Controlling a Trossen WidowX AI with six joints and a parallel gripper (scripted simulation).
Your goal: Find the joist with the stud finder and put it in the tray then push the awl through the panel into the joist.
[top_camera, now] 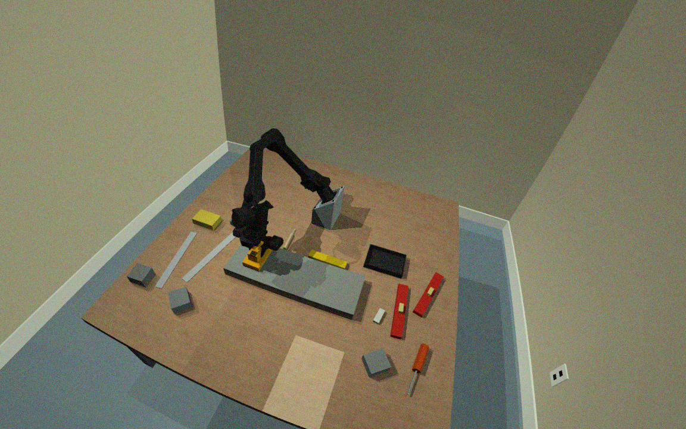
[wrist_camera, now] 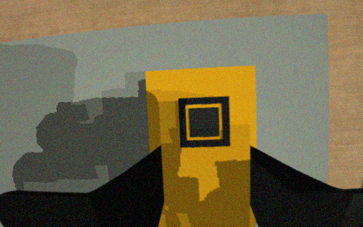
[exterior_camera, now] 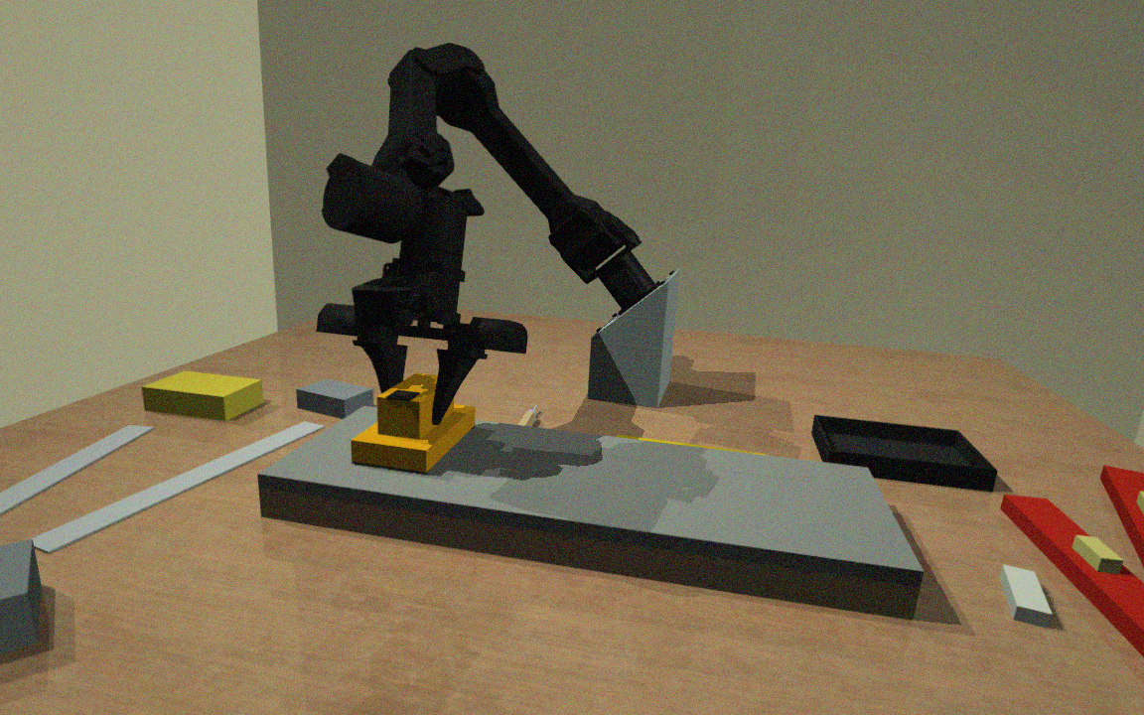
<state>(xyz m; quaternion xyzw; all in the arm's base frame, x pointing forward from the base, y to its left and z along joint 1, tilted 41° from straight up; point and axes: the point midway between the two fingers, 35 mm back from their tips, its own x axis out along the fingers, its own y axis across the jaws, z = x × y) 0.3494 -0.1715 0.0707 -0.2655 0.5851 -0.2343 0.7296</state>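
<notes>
My gripper tip is now 13 cm past the thin yellow bar, 25 cm to the right of it and 6 cm above it. Also, from my gripper tip: awl (19 cm behind, 6 cm to the left, 6 cm below); then grey block (17 cm behind, 18 cm to the right, 5 cm below); then yellow stud finder (1 cm ahead, 2 cm above).
</notes>
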